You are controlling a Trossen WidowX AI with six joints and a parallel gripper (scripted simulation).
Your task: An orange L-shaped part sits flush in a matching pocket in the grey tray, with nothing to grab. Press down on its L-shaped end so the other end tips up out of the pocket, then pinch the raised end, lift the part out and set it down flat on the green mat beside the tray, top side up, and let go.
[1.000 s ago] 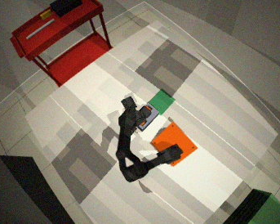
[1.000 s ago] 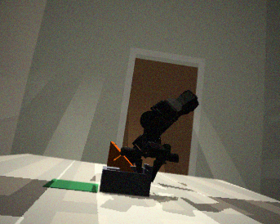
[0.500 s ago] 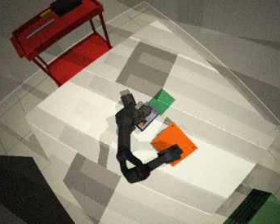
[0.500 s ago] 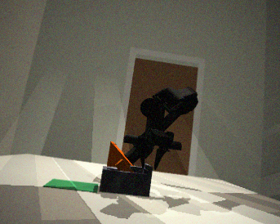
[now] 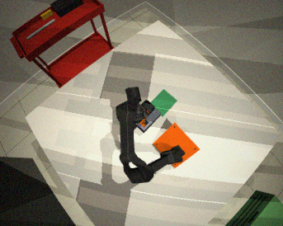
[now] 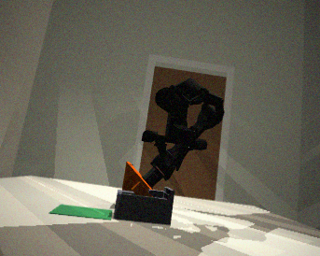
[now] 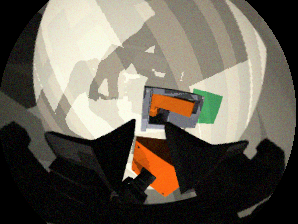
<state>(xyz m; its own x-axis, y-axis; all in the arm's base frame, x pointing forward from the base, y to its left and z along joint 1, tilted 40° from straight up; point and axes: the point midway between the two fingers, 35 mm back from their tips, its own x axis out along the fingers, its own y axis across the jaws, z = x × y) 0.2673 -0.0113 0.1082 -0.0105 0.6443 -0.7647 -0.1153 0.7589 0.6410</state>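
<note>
Now: the orange L-shaped part 10 cm below my gripper tip and 4 cm to the right of it. From my gripper tip the other things lie so: green mat (22 cm to the right, 16 cm below, 2 cm ahead).
</note>
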